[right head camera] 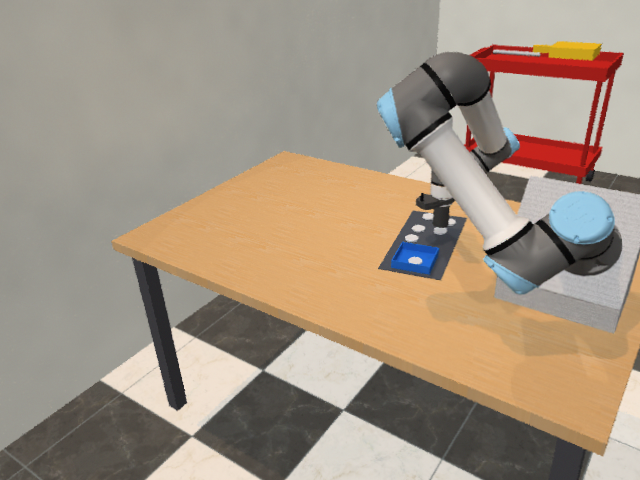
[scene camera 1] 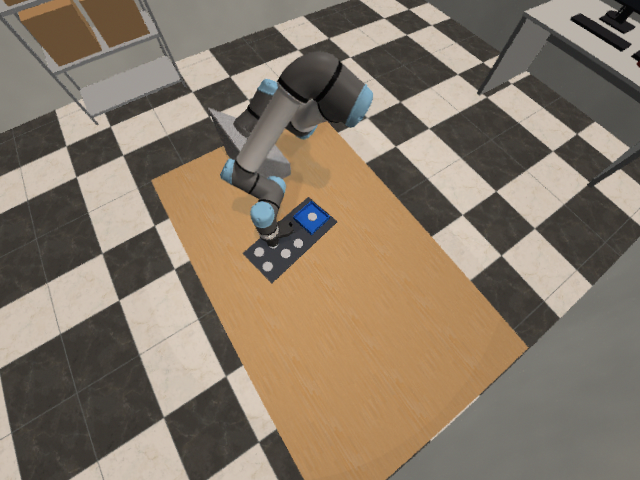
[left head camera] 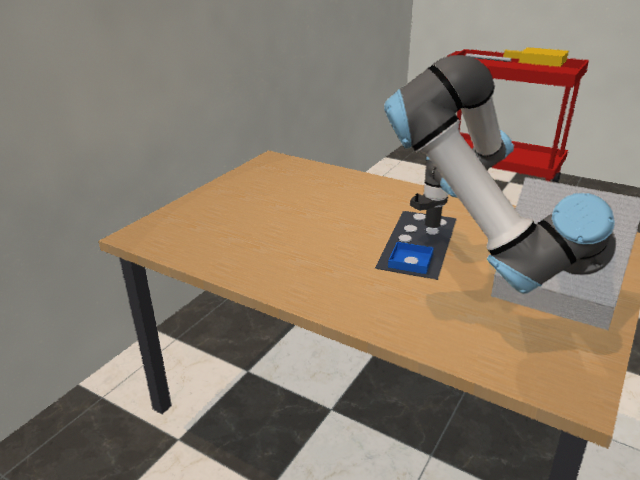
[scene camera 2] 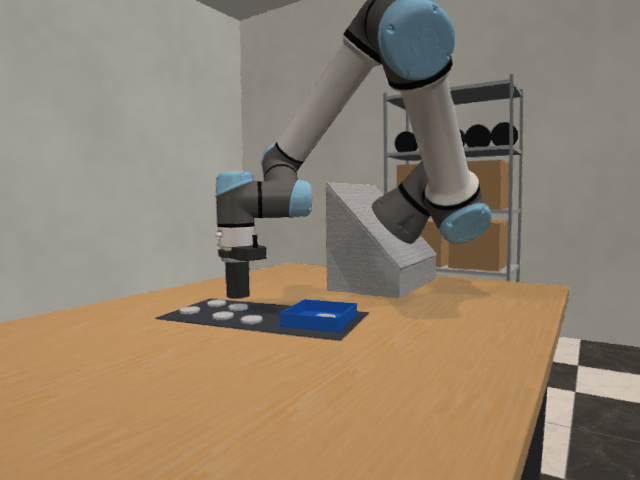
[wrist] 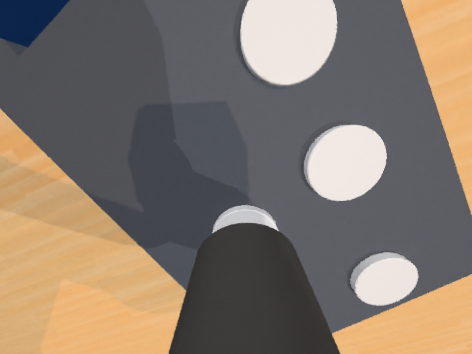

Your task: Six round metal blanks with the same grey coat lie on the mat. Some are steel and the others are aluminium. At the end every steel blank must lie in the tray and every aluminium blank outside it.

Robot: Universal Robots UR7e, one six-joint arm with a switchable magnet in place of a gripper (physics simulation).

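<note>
My magnet (left head camera: 433, 225) (right head camera: 440, 224) (scene camera 1: 272, 242) (scene camera 2: 237, 295) (wrist: 245, 231) points down and carries nothing. It hangs a little above a pale round blank (scene camera 2: 238, 307) (wrist: 245, 217) that lies flat on the dark mat (scene camera 2: 267, 310); in the wrist view the magnet hides most of this blank. Four other blanks lie on the mat: one (scene camera 1: 258, 252) (scene camera 2: 217, 302), a second (scene camera 1: 267, 266) (scene camera 2: 189, 310), a third (scene camera 1: 285, 253) (scene camera 2: 223, 315) and a fourth (scene camera 1: 298, 243) (scene camera 2: 251, 319). One blank (left head camera: 410, 260) (scene camera 1: 312, 216) lies in the blue tray (left head camera: 397, 264) (scene camera 1: 311, 227) (scene camera 2: 310, 322). Steel and aluminium look alike.
The tray stands on one end of the mat, its low walls rising above the blanks. The arm's grey slanted base block (left head camera: 547, 307) (scene camera 2: 356, 258) stands on the wooden table (left head camera: 248, 222) (scene camera 2: 289, 392). A red cart (left head camera: 568, 76) stands behind the table.
</note>
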